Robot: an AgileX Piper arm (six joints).
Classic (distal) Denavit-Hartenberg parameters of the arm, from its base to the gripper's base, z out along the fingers. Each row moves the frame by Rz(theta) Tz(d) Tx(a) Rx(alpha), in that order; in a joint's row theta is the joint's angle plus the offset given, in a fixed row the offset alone. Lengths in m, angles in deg.
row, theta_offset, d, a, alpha
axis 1, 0, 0.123, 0, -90
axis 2, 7.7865, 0, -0.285, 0
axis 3, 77.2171, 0, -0.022, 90
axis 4, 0, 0.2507, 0, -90
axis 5, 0, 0, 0, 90
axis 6, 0, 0.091, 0, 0
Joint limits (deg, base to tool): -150..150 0..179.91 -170..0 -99.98..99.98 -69.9..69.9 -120..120
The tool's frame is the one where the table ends.
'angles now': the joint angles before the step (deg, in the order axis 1, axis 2, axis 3, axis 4, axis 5, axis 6). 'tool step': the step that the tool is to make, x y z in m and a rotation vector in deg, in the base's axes. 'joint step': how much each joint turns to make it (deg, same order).
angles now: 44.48 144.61 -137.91 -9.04 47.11 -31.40
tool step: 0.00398 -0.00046 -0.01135 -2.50 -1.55 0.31
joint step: -0.01 1.31 -0.07 -2.80 -0.62 -0.12
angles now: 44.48 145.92 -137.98 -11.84 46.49 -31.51
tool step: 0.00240 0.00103 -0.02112 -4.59 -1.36 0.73
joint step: 0.38 2.25 0.00 -4.18 0.00 -0.08
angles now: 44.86 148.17 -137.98 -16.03 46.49 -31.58
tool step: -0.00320 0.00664 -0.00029 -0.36 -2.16 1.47
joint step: 0.85 0.24 0.00 -1.84 -1.57 0.01
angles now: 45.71 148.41 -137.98 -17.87 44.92 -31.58
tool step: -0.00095 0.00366 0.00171 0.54 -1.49 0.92
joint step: 0.34 0.00 0.00 -0.71 -1.51 -0.05
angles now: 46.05 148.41 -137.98 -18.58 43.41 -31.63
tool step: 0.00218 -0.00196 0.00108 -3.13 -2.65 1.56
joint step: 0.00 -0.01 0.02 -2.91 -0.02 -1.79
